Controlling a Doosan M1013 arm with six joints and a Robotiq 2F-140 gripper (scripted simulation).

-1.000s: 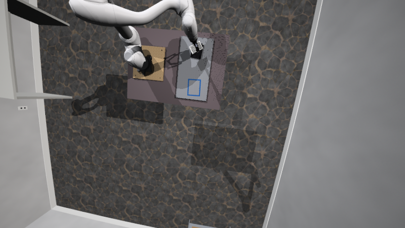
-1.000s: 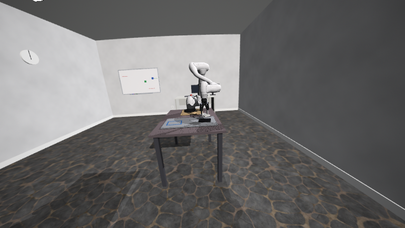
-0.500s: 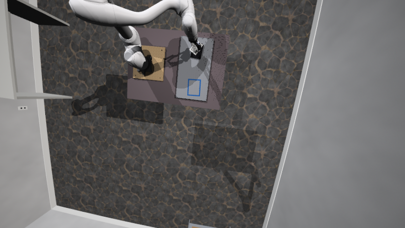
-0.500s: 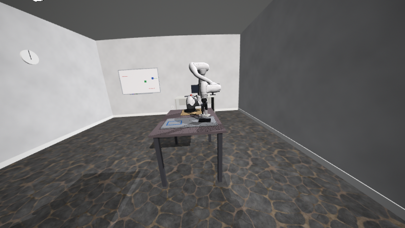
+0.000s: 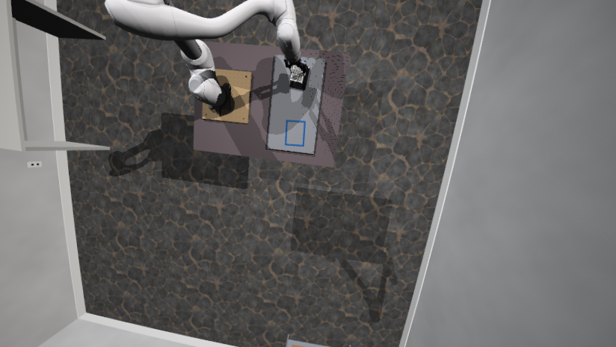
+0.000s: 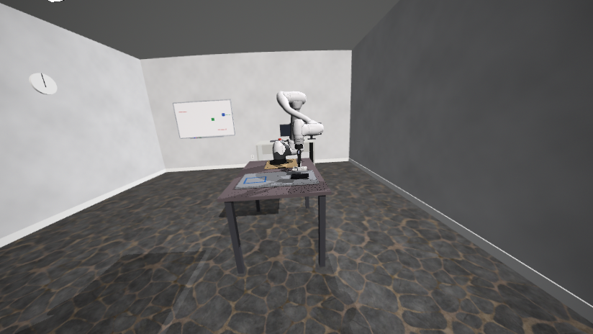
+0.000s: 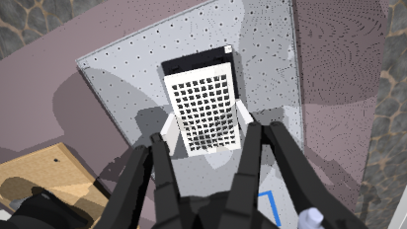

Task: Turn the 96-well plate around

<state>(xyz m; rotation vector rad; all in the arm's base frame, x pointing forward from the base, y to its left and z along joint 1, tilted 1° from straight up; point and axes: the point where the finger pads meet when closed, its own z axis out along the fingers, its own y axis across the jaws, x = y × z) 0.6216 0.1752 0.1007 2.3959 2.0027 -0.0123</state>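
Right now the white 96-well plate is 20 mm below my hand. Round my hand: small white corner mark (60 mm ahead, 70 mm to the left, 90 mm below); black plate nest N1 (100 mm below).
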